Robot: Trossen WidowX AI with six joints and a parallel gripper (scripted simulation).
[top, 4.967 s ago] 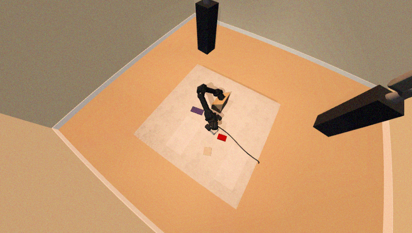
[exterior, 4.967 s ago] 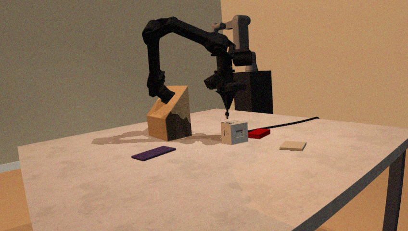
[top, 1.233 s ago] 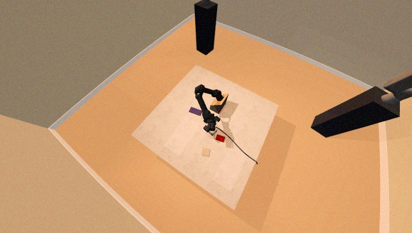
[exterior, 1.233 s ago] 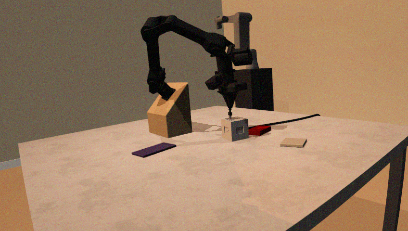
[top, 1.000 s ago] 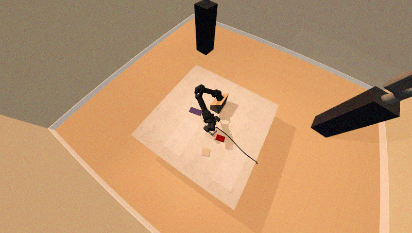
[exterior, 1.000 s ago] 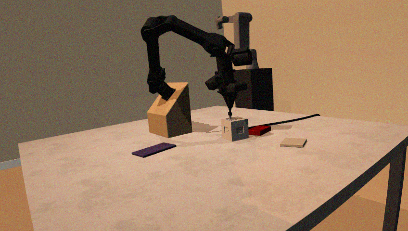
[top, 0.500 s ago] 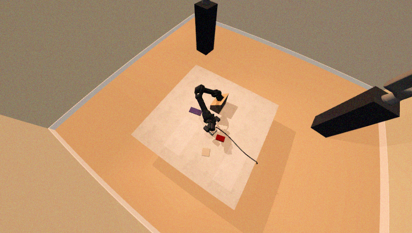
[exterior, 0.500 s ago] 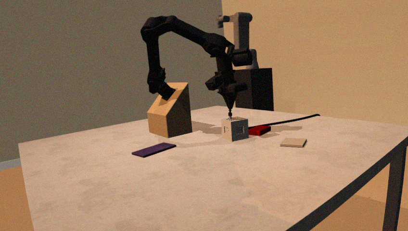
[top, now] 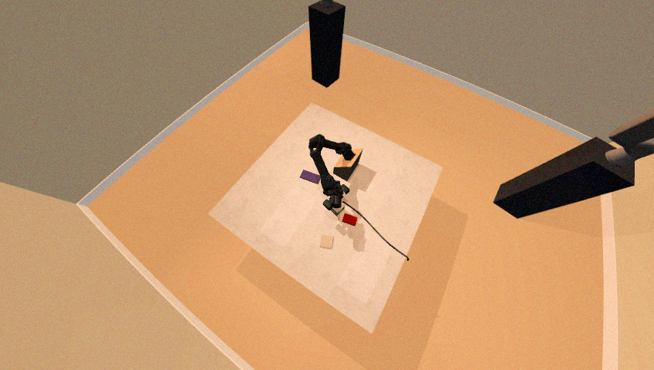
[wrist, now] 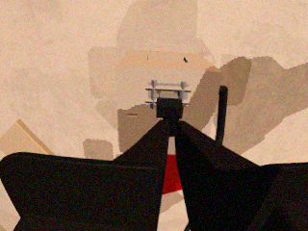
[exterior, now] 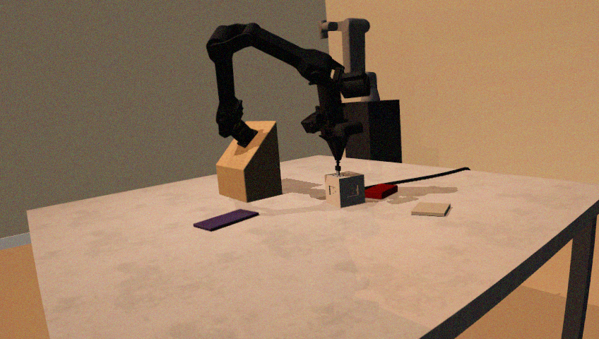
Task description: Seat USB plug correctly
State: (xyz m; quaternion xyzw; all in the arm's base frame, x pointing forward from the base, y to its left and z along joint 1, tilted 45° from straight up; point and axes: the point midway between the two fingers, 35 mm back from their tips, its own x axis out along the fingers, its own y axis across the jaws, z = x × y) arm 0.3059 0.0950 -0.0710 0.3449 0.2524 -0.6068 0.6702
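Right now the dark USB plug is 2 cm below my gripper tip. The rest, counted from my gripper tip: red block 1 cm ahead, 14 cm to the left, 11 cm below; USB socket 5 cm below; beige tile 22 cm ahead, 11 cm to the left, 11 cm below.
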